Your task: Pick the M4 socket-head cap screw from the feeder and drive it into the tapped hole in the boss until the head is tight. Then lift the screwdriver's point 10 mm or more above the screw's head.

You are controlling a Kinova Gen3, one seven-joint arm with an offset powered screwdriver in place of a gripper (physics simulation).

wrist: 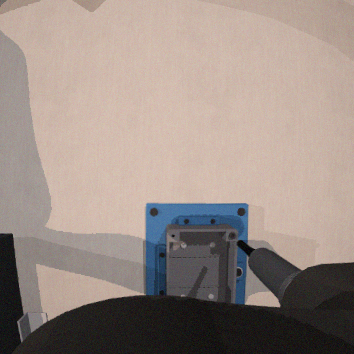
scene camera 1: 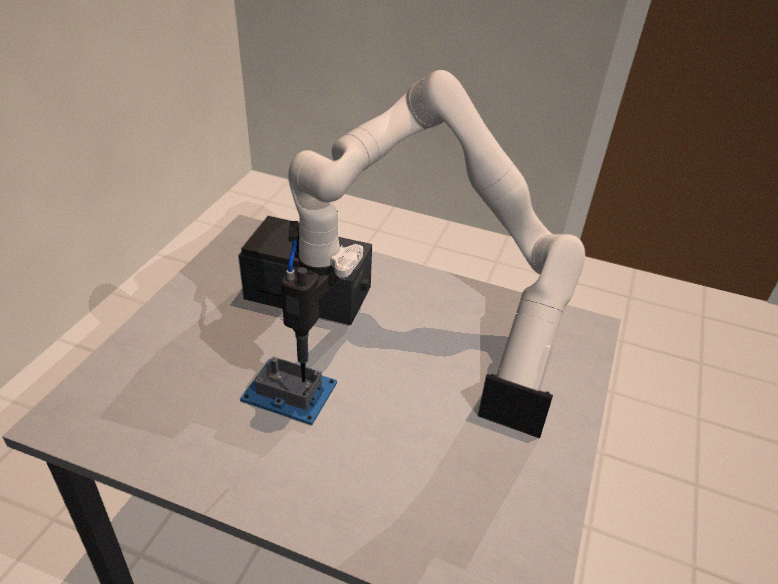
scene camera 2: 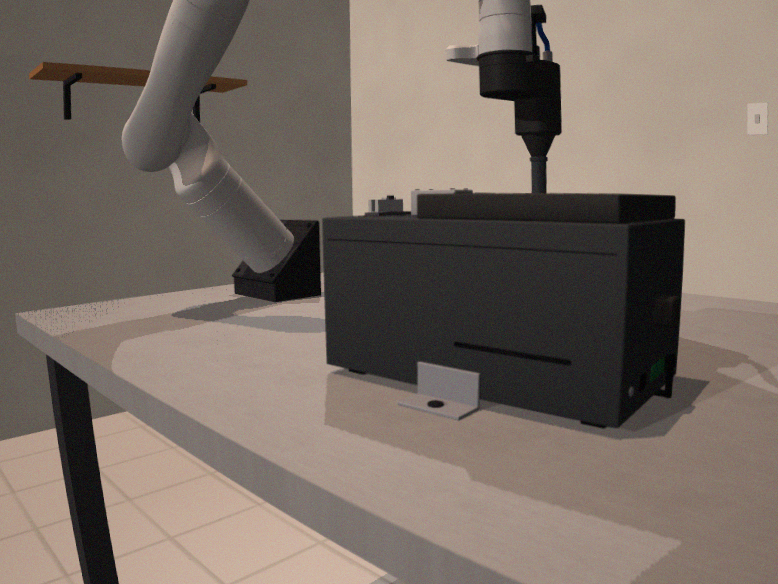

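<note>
The grey housing (scene camera 1: 285, 394) (wrist: 172, 275) sits on a blue plate (scene camera 1: 326, 397) (wrist: 153, 237). In the wrist view, a small dark round shape, which looks like the screw's head (wrist: 232, 235), sits in the boss at the housing's upper right corner. How tight it is cannot be seen. My screwdriver (scene camera 1: 303, 380) (wrist: 241, 243) is upright above that corner, its bare point apart from the head, with no screw visible on it. In scene camera 2, the feeder (scene camera 2: 477, 295) (scene camera 1: 260, 276) (wrist: 7, 295) hides the point.
The feeder stands on the table (scene camera 1: 377, 465) (scene camera 2: 238, 377) behind the housing. A small grey block (scene camera 2: 386, 205) is on its top. A grey angle bracket (scene camera 2: 447, 382) stands beside the feeder. The arm's black base (scene camera 1: 515, 405) (scene camera 2: 301, 257) is at the right in scene camera 1.
</note>
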